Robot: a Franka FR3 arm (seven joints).
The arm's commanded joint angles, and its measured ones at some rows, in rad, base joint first. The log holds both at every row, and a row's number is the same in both.
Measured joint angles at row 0:
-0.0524 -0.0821 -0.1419 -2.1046 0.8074 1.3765 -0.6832
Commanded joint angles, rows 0 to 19:
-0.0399 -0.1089 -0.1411 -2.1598 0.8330 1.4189 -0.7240
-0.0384 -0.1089 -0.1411 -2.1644 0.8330 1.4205 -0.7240
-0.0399 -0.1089 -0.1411 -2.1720 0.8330 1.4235 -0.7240
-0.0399 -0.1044 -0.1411 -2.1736 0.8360 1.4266 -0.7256
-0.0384 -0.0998 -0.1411 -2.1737 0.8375 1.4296 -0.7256
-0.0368 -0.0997 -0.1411 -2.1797 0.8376 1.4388 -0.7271
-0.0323 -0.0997 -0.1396 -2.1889 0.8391 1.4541 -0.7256
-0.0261 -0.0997 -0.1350 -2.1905 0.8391 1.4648 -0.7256
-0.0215 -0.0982 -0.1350 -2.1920 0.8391 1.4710 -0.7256
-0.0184 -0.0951 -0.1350 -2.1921 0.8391 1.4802 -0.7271
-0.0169 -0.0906 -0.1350 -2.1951 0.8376 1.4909 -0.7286
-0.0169 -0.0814 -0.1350 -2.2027 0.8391 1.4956 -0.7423
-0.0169 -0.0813 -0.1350 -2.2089 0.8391 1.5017 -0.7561
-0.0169 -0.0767 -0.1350 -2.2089 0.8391 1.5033 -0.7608
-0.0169 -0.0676 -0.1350 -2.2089 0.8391 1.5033 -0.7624
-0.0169 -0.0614 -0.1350 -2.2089 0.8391 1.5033 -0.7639
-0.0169 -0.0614 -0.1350 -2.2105 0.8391 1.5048 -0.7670
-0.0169 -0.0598 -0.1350 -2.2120 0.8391 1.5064 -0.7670
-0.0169 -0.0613 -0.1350 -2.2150 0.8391 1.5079 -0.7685
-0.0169 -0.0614 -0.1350 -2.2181 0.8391 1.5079 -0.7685
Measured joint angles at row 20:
-0.0199 -0.0547 -0.1346 -2.1943 0.8182 1.4895 -0.7477
